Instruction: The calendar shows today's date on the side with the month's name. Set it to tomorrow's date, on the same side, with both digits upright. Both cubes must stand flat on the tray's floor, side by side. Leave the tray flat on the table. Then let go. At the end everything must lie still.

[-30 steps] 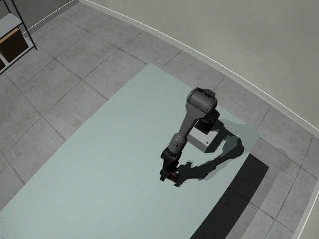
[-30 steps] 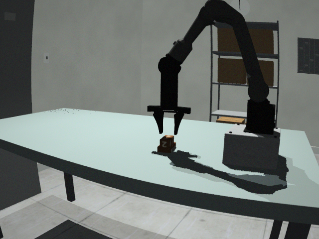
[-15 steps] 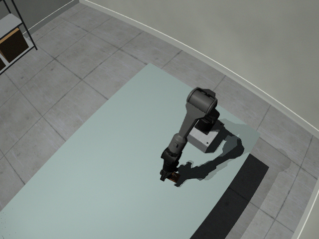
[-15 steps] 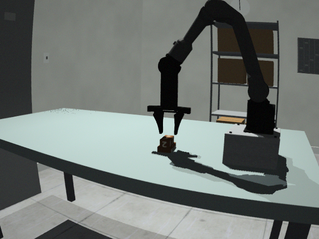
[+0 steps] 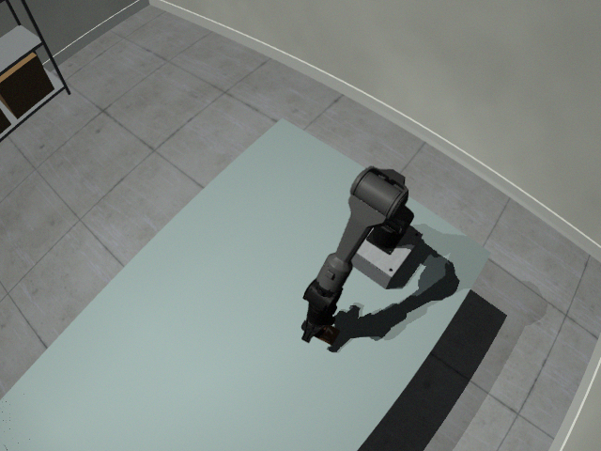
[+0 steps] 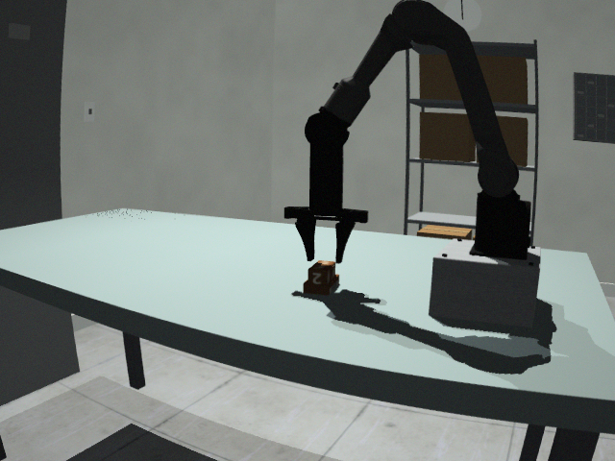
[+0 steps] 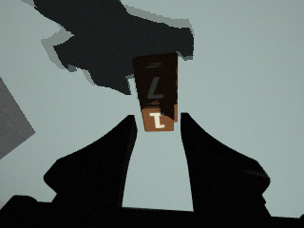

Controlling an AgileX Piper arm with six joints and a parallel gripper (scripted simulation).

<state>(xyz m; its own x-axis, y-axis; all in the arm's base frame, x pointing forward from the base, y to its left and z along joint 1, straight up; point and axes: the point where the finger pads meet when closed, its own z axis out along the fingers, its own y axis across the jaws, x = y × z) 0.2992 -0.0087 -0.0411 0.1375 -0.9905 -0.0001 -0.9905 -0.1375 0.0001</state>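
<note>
My hand is 20 mm to the right of the brown tray and 40 mm above it. From my hand the other things lie so: brown cube: 30 mm to the left, 20 mm below.
</note>
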